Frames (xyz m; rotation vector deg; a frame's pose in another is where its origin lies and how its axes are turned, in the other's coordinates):
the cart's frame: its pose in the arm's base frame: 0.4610 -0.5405 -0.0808 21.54 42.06 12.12
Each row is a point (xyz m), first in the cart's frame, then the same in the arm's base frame.
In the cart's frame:
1: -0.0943 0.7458 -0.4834
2: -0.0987 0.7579 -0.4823
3: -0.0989 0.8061 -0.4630
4: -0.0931 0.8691 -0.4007
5: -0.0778 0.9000 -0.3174
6: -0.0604 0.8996 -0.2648
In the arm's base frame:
1: 0.0185 0.2354 -0.0497
2: 0.0153 0.2447 -0.0413
3: 0.0257 0.2836 -0.0085
4: 0.0690 0.3268 0.0558
5: 0.1355 0.3383 0.1156
6: 0.1842 0.3298 0.1406

